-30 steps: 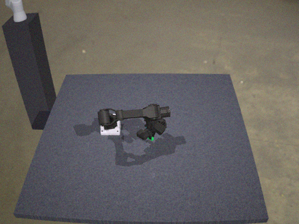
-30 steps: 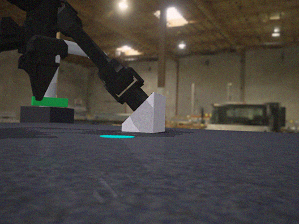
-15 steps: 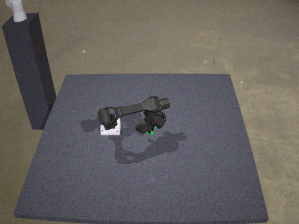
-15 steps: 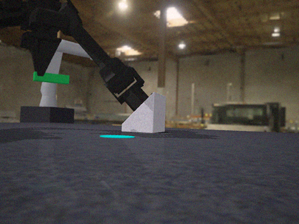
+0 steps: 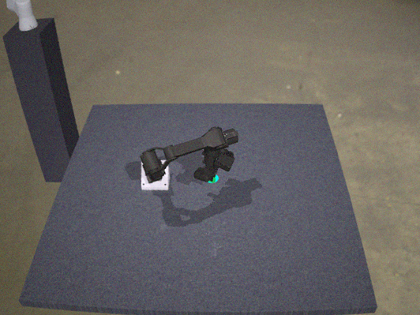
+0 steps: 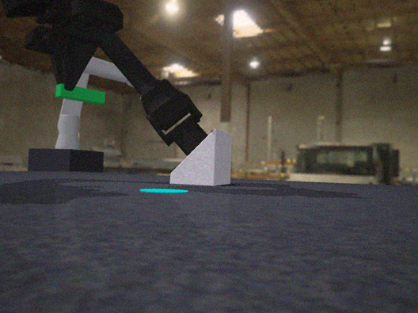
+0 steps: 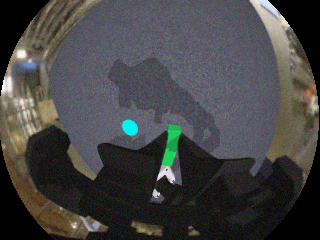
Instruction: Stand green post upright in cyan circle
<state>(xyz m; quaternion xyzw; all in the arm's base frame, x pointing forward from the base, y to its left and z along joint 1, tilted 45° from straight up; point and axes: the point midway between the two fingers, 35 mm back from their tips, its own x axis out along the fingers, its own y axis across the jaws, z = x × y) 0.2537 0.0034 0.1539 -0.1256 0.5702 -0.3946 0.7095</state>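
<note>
My gripper tip is now 20 mm past the green post and 10 mm to the right of it. Also, from my gripper tip: cyan circle 10 mm behind, 150 mm to the left, 130 mm below.
</note>
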